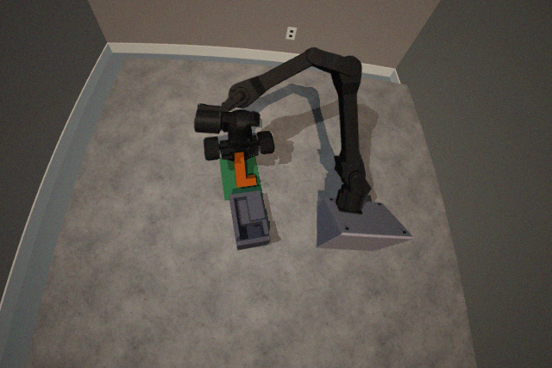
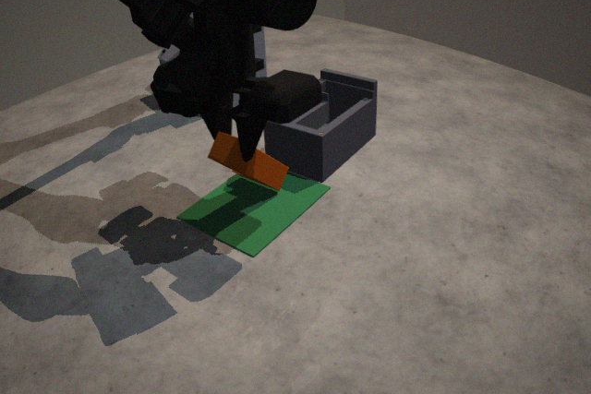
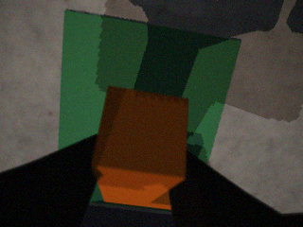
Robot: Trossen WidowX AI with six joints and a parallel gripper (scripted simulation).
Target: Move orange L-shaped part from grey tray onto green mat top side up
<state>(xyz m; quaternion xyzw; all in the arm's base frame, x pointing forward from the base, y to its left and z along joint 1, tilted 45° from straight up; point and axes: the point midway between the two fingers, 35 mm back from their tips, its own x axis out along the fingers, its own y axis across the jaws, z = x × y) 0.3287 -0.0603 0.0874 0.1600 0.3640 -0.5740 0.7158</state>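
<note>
My gripper tip is now 3 cm to the right of the orange L-shaped part, 3 cm above it and 2 cm past it. Round my gripper tip: green mat (9 cm below, 2 cm to the left, 1 cm behind).
</note>
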